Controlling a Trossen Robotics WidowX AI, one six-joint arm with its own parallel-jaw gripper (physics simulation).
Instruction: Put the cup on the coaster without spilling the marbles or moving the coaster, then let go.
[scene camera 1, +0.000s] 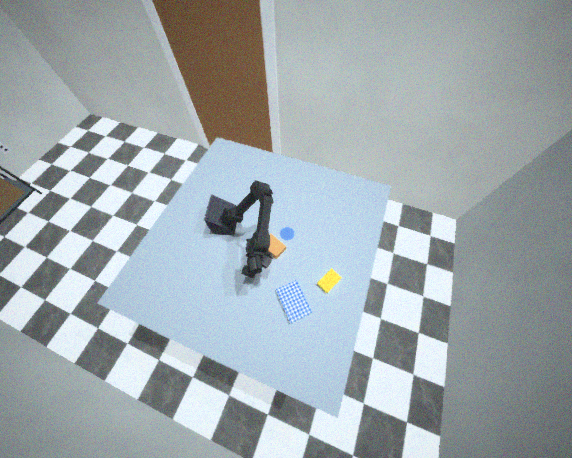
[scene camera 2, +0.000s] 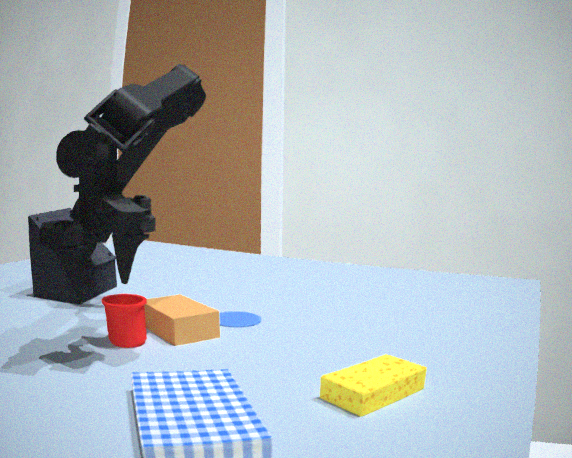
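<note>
A red cup stands upright on the table, left of the orange block in scene camera 2; in scene camera 1 the arm hides it. No marbles can be made out inside it. The flat round blue coaster lies on the table beyond the orange block from the cup, partly hidden by that block in scene camera 2. My gripper is open and empty, pointing down, with its tips a little above the cup's rim in scene camera 2. There its fingers line up one behind the other.
An orange block lies between the cup and the coaster. A blue-and-white checked cloth block and a yellow sponge lie nearer the front in scene camera 2. The arm's base stands on the table.
</note>
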